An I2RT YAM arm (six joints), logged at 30 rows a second.
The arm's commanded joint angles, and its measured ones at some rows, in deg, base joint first. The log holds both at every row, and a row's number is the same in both.
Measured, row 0:
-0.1 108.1 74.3 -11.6 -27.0 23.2
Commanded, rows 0 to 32:
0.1 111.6 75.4 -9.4 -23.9 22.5
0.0 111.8 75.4 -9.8 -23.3 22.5
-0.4 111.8 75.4 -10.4 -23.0 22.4
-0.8 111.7 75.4 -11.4 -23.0 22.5
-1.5 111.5 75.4 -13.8 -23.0 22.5
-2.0 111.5 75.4 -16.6 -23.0 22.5
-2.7 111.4 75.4 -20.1 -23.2 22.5
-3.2 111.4 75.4 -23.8 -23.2 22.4
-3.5 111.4 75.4 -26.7 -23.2 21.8
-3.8 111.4 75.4 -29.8 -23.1 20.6
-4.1 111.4 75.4 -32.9 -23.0 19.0
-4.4 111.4 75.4 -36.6 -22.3 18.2
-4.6 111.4 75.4 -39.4 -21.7 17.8
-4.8 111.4 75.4 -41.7 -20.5 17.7
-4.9 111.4 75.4 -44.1 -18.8 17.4
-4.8 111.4 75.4 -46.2 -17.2 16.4
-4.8 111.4 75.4 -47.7 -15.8 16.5
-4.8 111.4 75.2 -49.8 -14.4 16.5
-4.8 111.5 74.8 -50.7 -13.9 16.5
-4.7 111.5 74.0 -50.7 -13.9 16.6
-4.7 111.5 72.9 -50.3 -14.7 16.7
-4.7 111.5 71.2 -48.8 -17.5 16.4
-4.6 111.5 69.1 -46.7 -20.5 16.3
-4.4 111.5 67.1 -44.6 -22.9 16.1
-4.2 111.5 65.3 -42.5 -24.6 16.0
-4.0 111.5 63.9 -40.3 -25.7 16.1
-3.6 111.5 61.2 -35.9 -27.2 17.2
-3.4 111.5 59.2 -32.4 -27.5 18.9
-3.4 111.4 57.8 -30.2 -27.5 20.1
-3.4 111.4 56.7 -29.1 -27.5 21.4
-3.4 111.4 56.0 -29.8 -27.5 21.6
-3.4 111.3 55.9 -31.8 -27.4 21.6
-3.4 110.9 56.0 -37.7 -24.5 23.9
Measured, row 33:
-4.3 109.1 59.4 -29.7 -28.9 20.1
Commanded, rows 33 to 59:
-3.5 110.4 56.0 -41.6 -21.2 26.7
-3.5 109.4 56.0 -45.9 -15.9 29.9
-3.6 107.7 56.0 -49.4 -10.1 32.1
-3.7 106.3 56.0 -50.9 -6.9 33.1
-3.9 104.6 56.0 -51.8 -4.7 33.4
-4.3 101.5 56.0 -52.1 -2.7 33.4
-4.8 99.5 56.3 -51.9 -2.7 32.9
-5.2 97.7 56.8 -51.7 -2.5 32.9
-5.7 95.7 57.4 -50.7 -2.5 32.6
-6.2 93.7 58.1 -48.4 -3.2 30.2
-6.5 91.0 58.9 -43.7 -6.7 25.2
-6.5 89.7 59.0 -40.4 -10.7 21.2
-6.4 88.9 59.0 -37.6 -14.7 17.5
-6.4 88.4 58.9 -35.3 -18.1 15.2
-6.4 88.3 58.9 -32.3 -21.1 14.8
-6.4 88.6 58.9 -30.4 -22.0 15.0
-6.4 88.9 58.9 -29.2 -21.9 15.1
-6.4 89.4 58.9 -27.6 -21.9 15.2
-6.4 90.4 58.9 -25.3 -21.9 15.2
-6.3 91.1 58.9 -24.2 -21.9 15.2
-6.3 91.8 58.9 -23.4 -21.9 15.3
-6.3 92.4 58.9 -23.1 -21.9 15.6
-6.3 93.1 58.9 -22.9 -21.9 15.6
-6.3 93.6 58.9 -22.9 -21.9 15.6
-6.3 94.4 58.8 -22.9 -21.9 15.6
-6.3 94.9 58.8 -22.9 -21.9 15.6
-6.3 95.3 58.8 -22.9 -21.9 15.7
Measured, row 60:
-6.4 93.3 58.3 -23.2 -20.6 16.6
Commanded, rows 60 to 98:
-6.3 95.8 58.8 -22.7 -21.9 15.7
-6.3 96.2 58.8 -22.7 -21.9 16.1
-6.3 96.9 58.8 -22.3 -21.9 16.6
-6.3 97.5 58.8 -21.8 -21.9 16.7
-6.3 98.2 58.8 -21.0 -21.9 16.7
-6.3 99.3 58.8 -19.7 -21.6 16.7
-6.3 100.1 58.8 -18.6 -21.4 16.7
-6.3 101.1 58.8 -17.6 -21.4 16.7
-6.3 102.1 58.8 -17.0 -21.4 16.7
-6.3 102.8 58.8 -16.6 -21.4 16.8
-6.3 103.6 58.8 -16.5 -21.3 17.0
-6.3 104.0 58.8 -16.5 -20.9 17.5
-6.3 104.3 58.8 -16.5 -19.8 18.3
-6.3 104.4 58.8 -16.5 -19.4 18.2
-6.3 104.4 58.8 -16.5 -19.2 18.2
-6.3 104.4 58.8 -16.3 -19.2 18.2
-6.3 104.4 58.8 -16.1 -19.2 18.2
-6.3 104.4 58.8 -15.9 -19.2 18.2
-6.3 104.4 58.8 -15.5 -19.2 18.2
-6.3 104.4 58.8 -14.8 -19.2 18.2
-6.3 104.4 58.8 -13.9 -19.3 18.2
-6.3 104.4 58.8 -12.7 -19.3 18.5
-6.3 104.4 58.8 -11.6 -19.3 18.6
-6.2 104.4 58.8 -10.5 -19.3 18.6
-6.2 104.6 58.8 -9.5 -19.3 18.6
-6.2 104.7 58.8 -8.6 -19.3 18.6
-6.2 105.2 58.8 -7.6 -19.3 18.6
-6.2 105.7 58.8 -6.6 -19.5 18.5
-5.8 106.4 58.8 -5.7 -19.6 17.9
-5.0 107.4 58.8 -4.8 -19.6 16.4
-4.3 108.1 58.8 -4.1 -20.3 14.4
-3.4 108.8 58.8 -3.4 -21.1 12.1
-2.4 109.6 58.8 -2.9 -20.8 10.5
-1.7 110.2 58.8 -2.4 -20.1 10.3
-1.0 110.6 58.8 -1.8 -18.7 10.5
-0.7 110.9 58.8 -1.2 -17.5 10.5
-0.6 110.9 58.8 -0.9 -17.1 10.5
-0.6 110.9 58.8 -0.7 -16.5 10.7
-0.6 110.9 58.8 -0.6 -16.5 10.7
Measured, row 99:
-0.7 110.0 58.3 -1.4 -18.8 12.1
